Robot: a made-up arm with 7 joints.
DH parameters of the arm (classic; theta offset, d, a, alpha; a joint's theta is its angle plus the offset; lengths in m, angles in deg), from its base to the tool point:
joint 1: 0 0.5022 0 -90
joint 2: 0 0 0 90
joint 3: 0 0.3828 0.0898 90
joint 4: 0 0 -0.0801 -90
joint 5: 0 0.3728 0 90
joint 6: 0 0 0.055 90
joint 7: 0 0 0 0
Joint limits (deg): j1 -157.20..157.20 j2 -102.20..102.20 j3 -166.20..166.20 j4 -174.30..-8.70 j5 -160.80..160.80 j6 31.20..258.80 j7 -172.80..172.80
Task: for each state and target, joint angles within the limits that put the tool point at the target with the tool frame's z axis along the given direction. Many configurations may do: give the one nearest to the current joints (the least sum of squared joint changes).
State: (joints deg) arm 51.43 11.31 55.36 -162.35 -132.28 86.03 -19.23
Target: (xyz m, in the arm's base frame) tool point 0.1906 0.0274 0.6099 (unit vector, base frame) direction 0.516 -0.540 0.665
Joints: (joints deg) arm 2.60 -38.16 6.31 -174.30 -139.16 81.61 -19.23
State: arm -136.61 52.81 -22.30 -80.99 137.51 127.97 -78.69
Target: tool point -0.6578 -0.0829 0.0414 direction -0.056 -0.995 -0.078
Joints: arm -157.20 101.91 -29.66 -50.20 129.35 86.24 -78.69
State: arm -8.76 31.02 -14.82 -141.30 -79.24 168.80 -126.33
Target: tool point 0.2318 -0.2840 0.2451 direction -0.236 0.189 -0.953
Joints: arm -53.13 56.95 -4.76 -139.33 -64.14 178.59 -126.33
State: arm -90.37 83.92 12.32 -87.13 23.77 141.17 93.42
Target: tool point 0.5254 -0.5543 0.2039 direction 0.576 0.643 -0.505
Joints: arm -58.25 93.23 33.33 -42.31 26.95 116.02 93.42
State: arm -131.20 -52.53 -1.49 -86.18 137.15 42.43 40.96
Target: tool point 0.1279 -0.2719 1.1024 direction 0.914 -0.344 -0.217
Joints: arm -157.20 -46.73 33.90 -96.16 110.81 78.54 40.96
